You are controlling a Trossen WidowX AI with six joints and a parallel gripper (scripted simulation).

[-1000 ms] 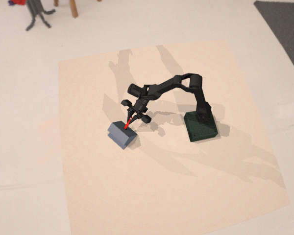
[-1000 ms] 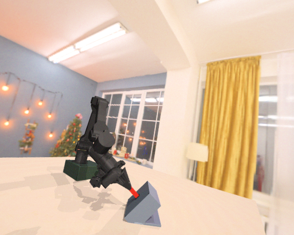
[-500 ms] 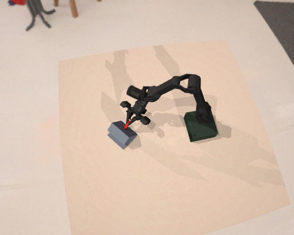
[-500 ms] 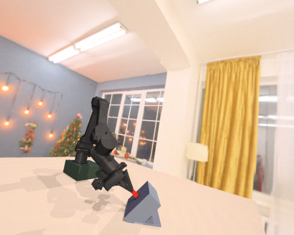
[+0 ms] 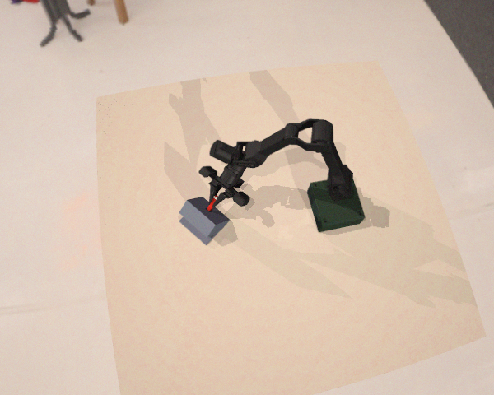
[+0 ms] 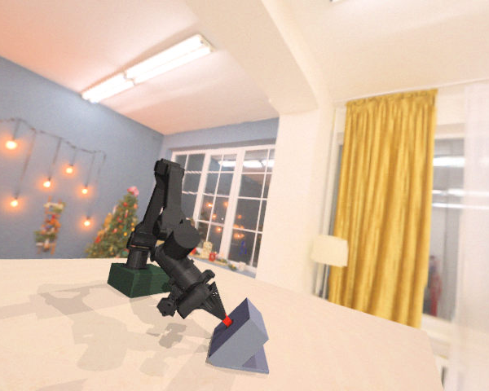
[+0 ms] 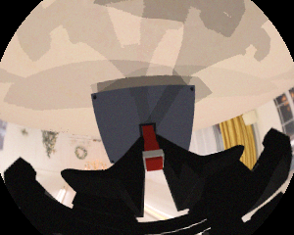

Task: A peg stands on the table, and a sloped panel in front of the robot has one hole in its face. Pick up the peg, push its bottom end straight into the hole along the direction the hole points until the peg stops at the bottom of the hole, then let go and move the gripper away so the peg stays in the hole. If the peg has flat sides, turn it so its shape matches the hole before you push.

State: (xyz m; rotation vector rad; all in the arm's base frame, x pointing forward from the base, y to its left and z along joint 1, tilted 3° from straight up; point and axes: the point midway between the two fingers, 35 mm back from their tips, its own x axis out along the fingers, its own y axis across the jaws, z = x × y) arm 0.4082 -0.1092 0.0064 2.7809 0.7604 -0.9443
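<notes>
Right now my gripper tip is 1 cm to the left of the thin red peg, 1 cm below it and 1 cm past it. Also, from my gripper tip: grey-blue sloped panel 3 cm below, 3 cm ahead, 2 cm to the left.
</notes>
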